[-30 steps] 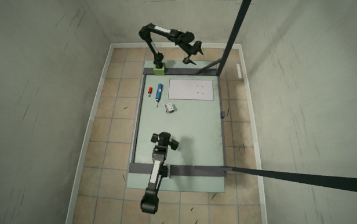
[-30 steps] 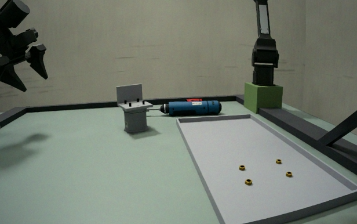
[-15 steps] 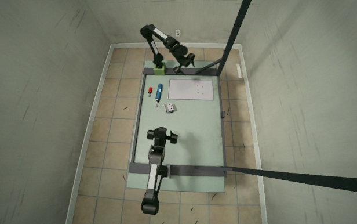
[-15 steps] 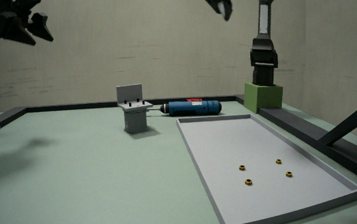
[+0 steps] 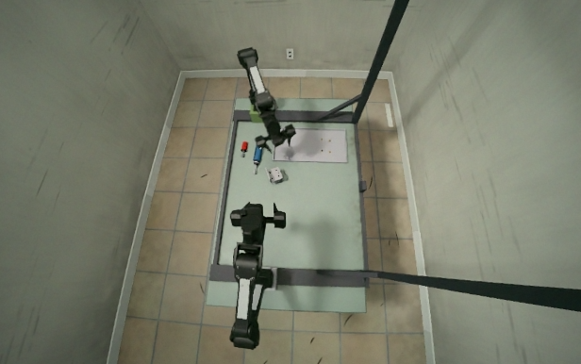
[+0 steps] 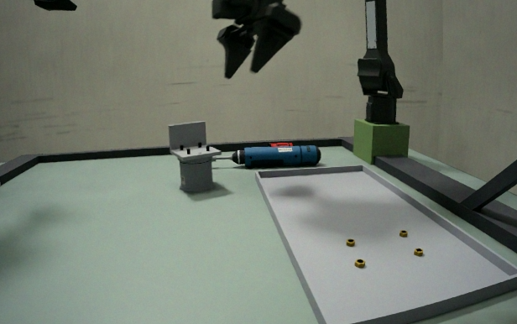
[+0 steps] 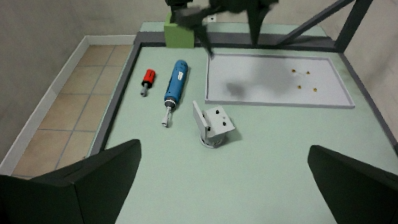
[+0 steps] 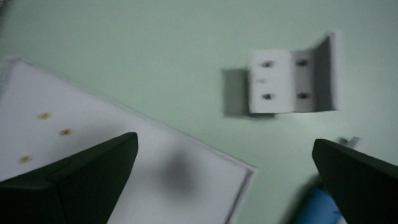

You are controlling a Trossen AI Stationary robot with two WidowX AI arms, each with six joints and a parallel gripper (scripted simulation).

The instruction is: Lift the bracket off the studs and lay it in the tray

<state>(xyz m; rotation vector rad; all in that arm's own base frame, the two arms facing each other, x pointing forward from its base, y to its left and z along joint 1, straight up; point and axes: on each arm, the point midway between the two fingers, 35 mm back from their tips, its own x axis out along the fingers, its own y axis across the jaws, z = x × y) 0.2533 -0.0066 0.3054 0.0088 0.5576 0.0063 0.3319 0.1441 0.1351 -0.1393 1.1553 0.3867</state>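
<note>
My right gripper is now 15 cm above the grey L-shaped bracket, 8 cm to the right of it and 4 cm short of it. Round my right hand: grey joint module 19 cm below, 8 cm to the left, 3 cm ahead; tray 22 cm below, 18 cm behind, 11 cm to the right; red-handled tool 21 cm below, 21 cm ahead, 11 cm to the right.
</note>
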